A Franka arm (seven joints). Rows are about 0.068 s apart.
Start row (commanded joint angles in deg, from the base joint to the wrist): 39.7, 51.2, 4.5, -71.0, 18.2, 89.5, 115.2
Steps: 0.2, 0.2, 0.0, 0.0, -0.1, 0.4, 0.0; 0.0, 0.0, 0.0, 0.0, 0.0, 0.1, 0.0; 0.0, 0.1, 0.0, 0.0, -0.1, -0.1, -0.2; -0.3, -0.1, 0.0, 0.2, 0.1, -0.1, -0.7; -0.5, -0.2, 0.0, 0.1, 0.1, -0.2, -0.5; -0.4, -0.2, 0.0, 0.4, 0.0, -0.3, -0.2; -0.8, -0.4, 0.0, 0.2, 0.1, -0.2, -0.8; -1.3, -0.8, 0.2, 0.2, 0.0, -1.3, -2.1; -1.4, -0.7, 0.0, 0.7, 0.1, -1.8, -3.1; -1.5, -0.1, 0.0, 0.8, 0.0, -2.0, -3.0
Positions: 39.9, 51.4, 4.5, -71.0, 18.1, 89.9, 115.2; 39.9, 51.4, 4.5, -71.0, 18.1, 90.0, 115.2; 39.9, 51.5, 4.5, -71.0, 18.0, 89.9, 115.0; 39.6, 51.4, 4.5, -70.8, 18.1, 89.8, 114.3; 39.1, 51.2, 4.5, -70.7, 18.2, 89.6, 113.8; 38.7, 51.0, 4.5, -70.3, 18.2, 89.3, 113.6; 37.9, 50.6, 4.5, -70.1, 18.3, 89.1, 112.8; 36.6, 49.8, 4.7, -69.9, 18.3, 87.8, 110.7; 35.2, 49.1, 4.7, -69.2, 18.4, 86.0, 107.6; 33.7, 49.0, 4.7, -68.4, 18.4, 84.0, 104.6
